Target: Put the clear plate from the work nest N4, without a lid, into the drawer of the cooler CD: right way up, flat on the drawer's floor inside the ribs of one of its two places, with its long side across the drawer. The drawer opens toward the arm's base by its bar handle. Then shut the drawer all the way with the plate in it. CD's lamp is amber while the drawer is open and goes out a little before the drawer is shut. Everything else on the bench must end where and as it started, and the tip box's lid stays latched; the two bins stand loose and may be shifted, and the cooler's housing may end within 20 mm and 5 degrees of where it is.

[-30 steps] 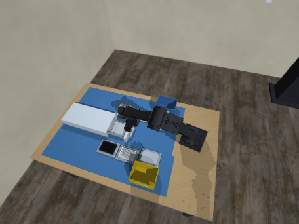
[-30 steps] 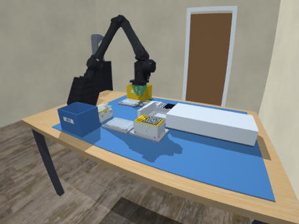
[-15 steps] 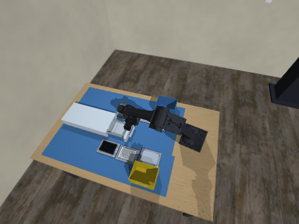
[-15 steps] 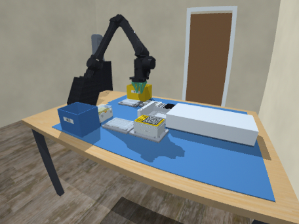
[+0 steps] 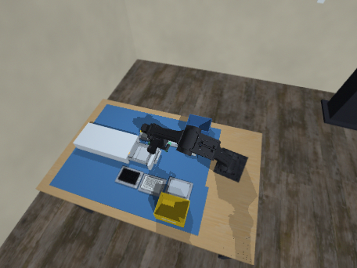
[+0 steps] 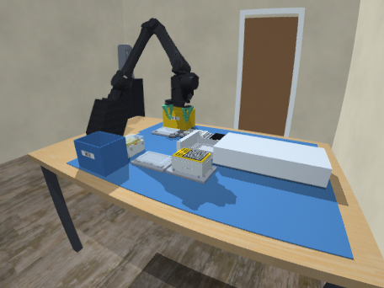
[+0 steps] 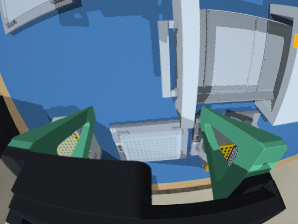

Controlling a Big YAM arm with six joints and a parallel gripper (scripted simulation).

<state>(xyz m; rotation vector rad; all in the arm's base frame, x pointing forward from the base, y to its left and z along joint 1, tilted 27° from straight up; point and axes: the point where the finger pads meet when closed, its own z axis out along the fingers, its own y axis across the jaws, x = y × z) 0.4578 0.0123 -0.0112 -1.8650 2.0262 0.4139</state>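
Now: the clear plate 180 mm to the right of my hand and 130 mm below it. From my hand the other things lie so: drawer 180 mm ahead, 20 mm to the left, 120 mm below; grey work nest 180 mm to the right, 140 mm below; gridded plate 10 mm behind, 200 mm to the left, 130 mm below.
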